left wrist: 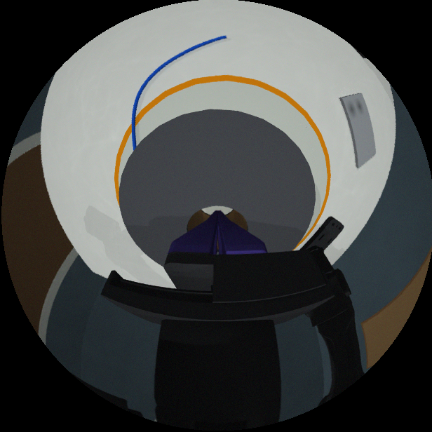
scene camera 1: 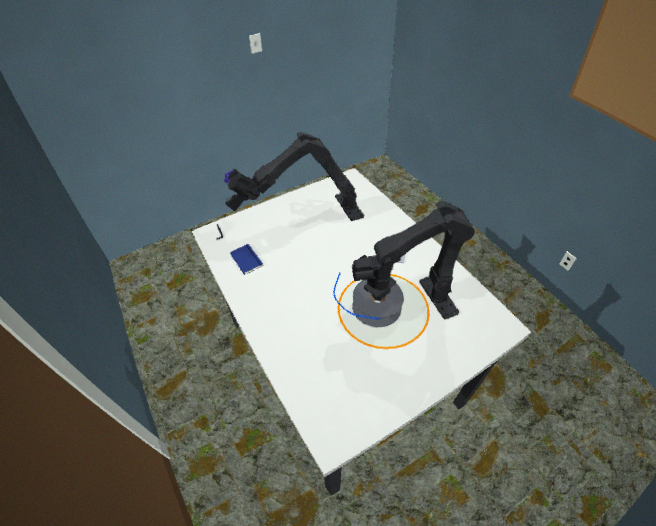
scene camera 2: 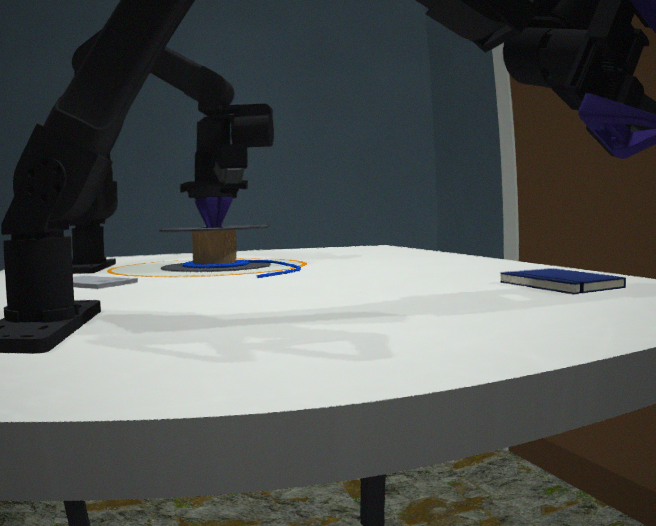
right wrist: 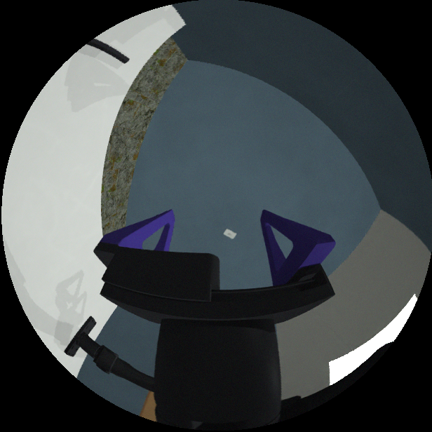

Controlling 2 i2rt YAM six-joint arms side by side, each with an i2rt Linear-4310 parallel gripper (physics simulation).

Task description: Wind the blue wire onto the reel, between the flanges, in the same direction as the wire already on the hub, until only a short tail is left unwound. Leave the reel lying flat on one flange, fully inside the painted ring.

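Places are measured from the left arm's base along level axes (x back, y right, z up), in millimetres.
Pixels of known places: left gripper, fingertip midpoint: [scene camera 1: 377,300] [scene camera 2: 214,242]; left arm's base at its link origin: [scene camera 1: 438,297] [scene camera 2: 88,268]; right arm's base at its link origin: [scene camera 1: 349,206] [scene camera 2: 42,328].
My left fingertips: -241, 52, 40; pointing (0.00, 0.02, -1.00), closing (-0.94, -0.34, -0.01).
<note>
For each thing: its top centre in the pictures, then the offset to it from my left fingertips, as dx, dy, dz. "*": a spot on its surface instead.
- reel at its top centre: [scene camera 2: 213,227] [scene camera 1: 378,296] +0, -1, +25
- loose blue wire at a spot on its surface: [scene camera 2: 298,268] [scene camera 1: 333,291] * -128, +121, -36
- blue book at its top centre: [scene camera 2: 562,274] [scene camera 1: 246,257] -406, +415, -28
- black bent rod at its top centre: [scene camera 1: 217,231] -495, +629, -32
- flat grey block at its top centre: [scene camera 2: 89,279] +170, +218, -34
The reel [scene camera 1: 362,304] [scene camera 2: 213,246] [left wrist: 215,150] lies flat on one dark grey flange, its brown hub upright, inside the painted orange ring [scene camera 1: 386,347] [scene camera 2: 109,271] [left wrist: 225,78]. Blue wire shows low around the hub in scene camera 2. The loose blue wire [scene camera 1: 335,295] [scene camera 2: 298,268] [left wrist: 135,107] leaves from between the flanges, crosses the ring and curves outside it. My left gripper [scene camera 2: 213,225] [left wrist: 217,215] points down, shut and empty, its tips at the hub opening in the upper flange. My right gripper [right wrist: 217,214] is open and empty, raised well away from the reel.
A blue book [scene camera 1: 246,259] [scene camera 2: 564,279] lies near the table's left edge in scene camera 1. A black bent rod [scene camera 1: 219,232] [right wrist: 110,51] lies beyond it, near the corner. A flat grey block [scene camera 2: 104,281] [left wrist: 359,130] lies outside the ring.
</note>
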